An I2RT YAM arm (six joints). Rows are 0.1 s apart.
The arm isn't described. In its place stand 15 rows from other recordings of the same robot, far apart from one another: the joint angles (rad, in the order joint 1, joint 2, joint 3, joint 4, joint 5, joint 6), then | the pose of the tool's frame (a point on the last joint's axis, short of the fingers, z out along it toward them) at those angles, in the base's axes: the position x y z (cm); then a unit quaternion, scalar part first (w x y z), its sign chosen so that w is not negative.
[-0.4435 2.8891 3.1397 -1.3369 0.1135 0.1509] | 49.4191 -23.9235 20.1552 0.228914 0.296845 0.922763 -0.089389
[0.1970 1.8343 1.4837 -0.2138 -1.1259 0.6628] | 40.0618 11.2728 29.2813 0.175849 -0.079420 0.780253 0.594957
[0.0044 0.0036 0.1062 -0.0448 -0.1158 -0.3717] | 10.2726 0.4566 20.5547 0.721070 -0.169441 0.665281 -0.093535
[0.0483 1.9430 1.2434 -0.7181 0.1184 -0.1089] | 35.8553 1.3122 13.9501 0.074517 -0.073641 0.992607 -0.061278
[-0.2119 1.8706 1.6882 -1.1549 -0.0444 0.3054] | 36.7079 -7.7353 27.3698 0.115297 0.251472 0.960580 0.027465
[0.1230 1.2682 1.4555 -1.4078 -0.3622 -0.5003] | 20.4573 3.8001 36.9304 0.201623 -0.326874 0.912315 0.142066
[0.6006 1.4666 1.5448 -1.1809 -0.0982 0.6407] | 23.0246 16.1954 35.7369 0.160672 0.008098 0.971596 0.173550
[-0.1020 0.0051 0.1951 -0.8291 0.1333 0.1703] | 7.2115 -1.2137 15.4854 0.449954 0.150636 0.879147 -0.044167
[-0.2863 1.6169 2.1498 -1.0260 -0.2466 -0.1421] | 29.8211 -7.8730 50.1998 0.520052 -0.001587 0.854118 -0.005101
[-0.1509 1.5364 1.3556 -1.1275 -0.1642 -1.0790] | 28.8600 -3.7997 28.6929 0.153441 -0.451827 0.878766 -0.008840
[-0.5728 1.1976 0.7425 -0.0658 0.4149 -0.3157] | 21.2930 -15.4400 25.2492 0.366218 0.210928 0.826576 -0.371706
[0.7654 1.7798 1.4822 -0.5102 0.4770 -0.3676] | 29.9475 26.5065 28.0936 0.397964 -0.409783 0.808160 -0.143455
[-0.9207 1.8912 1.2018 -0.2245 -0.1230 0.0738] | 24.3841 -31.3477 16.7948 0.317433 0.433233 0.839800 -0.079260
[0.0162 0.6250 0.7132 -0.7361 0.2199 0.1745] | 13.1482 -0.5636 28.3688 0.449901 0.119073 0.883353 -0.055672
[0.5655 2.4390 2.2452 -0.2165 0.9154 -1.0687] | 48.8955 27.6882 25.7618 0.384315 -0.381267 0.690066 -0.480362
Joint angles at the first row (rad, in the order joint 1, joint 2, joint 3, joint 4, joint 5, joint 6):
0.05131, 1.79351, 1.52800, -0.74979, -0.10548, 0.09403
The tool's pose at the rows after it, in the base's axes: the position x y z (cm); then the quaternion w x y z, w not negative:
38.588 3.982 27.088 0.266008 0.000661 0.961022 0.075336
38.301 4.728 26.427 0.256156 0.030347 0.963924 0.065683
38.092 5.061 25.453 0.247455 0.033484 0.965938 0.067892
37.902 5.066 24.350 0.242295 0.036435 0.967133 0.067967
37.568 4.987 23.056 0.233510 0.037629 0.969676 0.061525
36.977 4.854 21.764 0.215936 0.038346 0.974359 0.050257
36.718 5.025 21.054 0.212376 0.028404 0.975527 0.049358
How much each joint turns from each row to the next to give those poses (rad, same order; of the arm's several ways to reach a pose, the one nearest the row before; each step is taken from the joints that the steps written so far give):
0.04273, -0.00002, -0.00231, -0.00038, 0.00954, 0.02862
0.02401, 0.00002, -0.02135, 0.00154, 0.04424, 0.07246
0.00918, 0.00189, -0.03280, 0.01828, -0.00075, 0.01528
0.00076, 0.00078, -0.04081, 0.03129, 0.00000, 0.00648
-0.00001, 0.00115, -0.04616, 0.02710, 0.00991, -0.00077
0.00001, 0.00001, -0.04424, 0.00457, 0.01603, -0.00342
0.00532, 0.00000, -0.02746, 0.01983, -0.00153, -0.01490

